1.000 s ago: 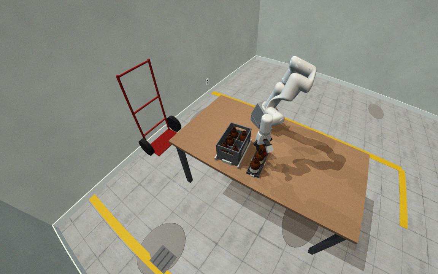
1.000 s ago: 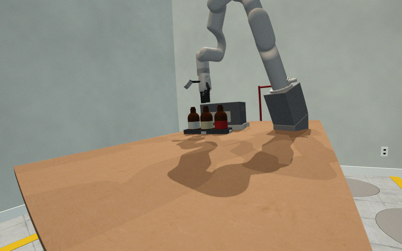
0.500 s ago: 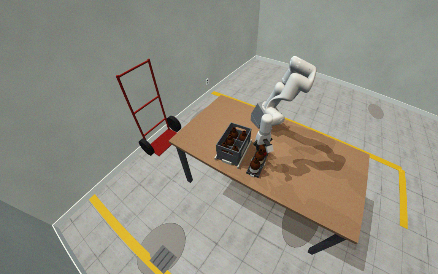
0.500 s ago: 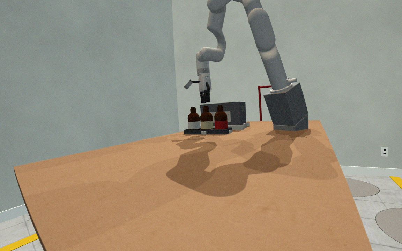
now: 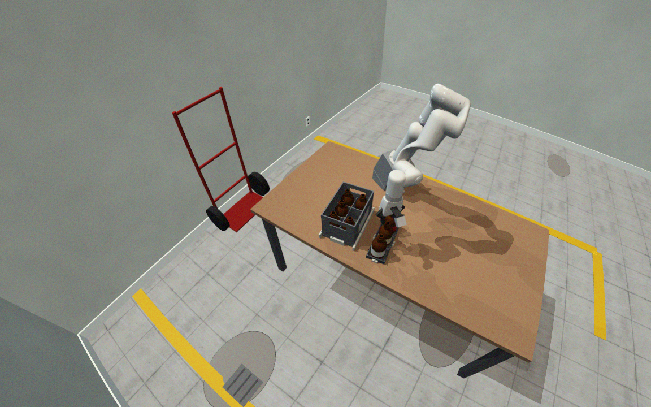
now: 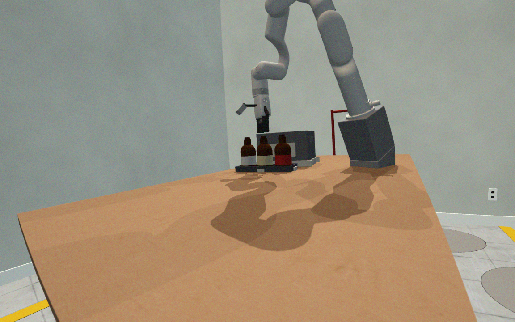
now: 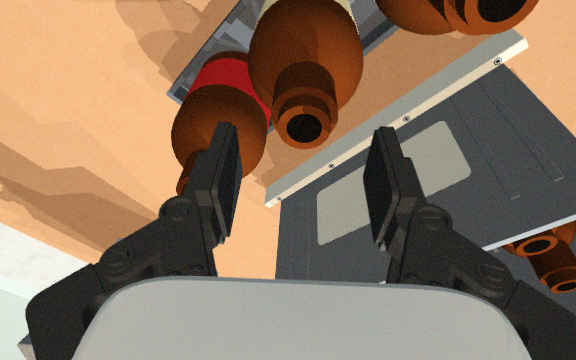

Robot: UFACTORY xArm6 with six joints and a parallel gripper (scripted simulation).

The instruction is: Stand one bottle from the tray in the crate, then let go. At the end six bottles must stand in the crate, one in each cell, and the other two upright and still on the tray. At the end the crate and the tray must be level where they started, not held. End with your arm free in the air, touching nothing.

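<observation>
The dark tray lies 180 mm below my hand. From my hand the other things lie so: grey crate: 230 mm to the right, 110 mm below, 10 mm ahead.
</observation>
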